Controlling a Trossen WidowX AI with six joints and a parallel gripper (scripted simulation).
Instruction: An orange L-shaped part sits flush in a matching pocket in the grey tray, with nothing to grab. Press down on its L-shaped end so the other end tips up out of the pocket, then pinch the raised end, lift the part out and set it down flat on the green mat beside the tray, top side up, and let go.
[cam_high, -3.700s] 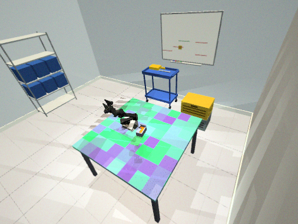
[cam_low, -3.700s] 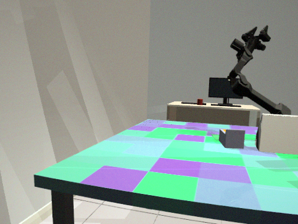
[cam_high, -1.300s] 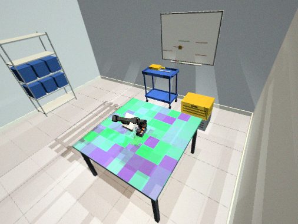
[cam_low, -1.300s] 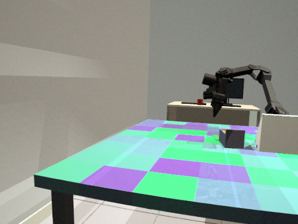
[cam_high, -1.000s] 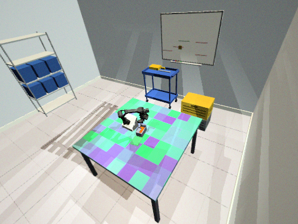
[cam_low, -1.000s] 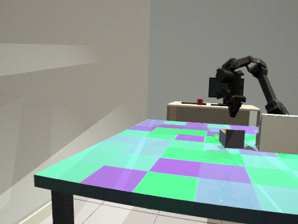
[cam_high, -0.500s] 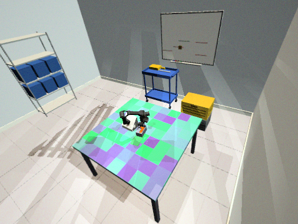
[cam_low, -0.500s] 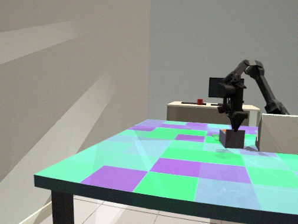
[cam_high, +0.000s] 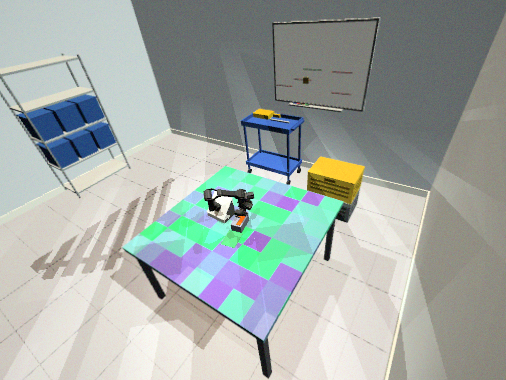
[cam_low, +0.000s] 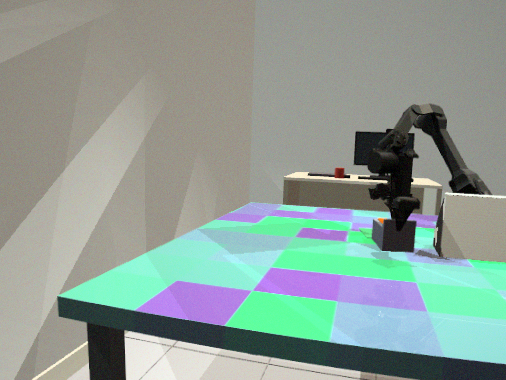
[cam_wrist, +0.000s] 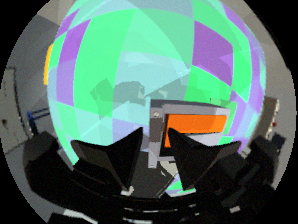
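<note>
Now: gripper tip 10 mm short of the orange L-shaped part, 60 mm to the left of it and 10 mm above it. Also, from my gripper tip: green mat 60 mm ahead, 210 mm to the right, 70 mm below.
</note>
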